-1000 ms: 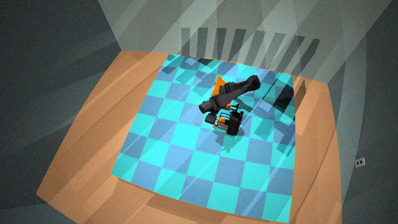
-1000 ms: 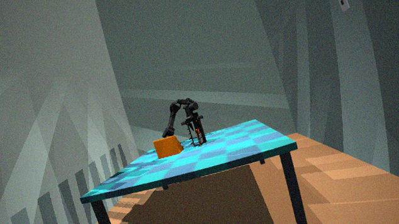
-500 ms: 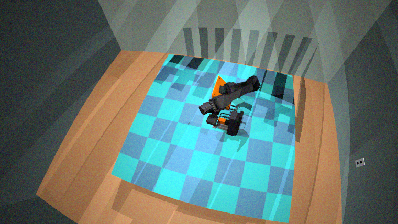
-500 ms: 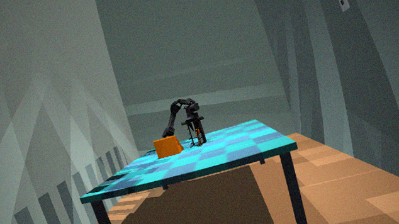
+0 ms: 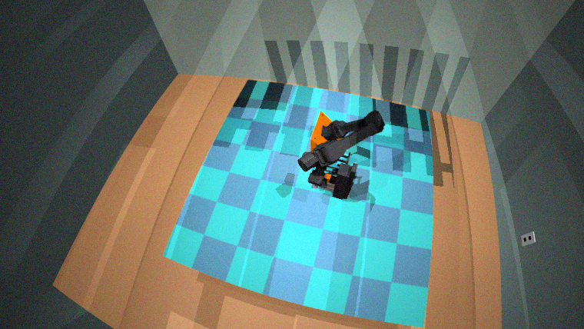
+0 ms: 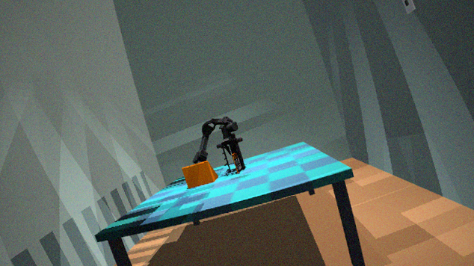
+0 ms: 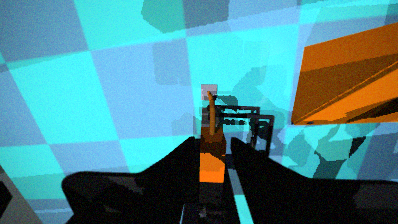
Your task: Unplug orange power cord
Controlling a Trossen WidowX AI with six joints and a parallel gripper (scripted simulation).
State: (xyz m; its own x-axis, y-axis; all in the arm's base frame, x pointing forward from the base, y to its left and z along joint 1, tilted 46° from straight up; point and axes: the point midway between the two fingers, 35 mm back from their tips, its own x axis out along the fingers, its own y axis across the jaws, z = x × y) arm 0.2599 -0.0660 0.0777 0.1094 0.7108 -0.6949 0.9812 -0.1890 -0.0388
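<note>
My gripper tip is now 40 mm to the right of the orange plug and 10 mm above it.
</note>
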